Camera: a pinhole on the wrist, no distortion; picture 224 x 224 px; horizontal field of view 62.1 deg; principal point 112.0 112.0 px. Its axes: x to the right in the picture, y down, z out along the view. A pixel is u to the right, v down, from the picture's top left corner.
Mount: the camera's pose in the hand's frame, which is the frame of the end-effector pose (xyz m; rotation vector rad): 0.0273 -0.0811 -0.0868 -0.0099 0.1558 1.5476
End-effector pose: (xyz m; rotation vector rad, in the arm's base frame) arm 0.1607 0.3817 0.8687 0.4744 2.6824 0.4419
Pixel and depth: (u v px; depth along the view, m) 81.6 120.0 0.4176
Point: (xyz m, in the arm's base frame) 0.2311 0.3854 0.5210
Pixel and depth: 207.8 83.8 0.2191
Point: 0.1504 0.4879 0.7614
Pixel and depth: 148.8 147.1 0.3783
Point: 0.2949 0.4775 0.6320
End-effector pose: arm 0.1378 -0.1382 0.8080 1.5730 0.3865 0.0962
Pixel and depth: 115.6 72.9 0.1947
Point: 0.2384 -0.2096 0.7307
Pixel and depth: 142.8 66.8 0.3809
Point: 0.3696 -0.3531 0.7858
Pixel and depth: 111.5 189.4 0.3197
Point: 0.1314 -0.3920 0.7653
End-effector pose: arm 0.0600 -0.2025 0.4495 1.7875 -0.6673 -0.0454
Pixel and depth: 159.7 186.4 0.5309
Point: -0.2577 -0.5486 0.3661
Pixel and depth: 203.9 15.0 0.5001
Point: 0.1267 -0.7052 0.6205
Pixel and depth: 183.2 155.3 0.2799
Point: -0.0378 -0.3689 0.4359
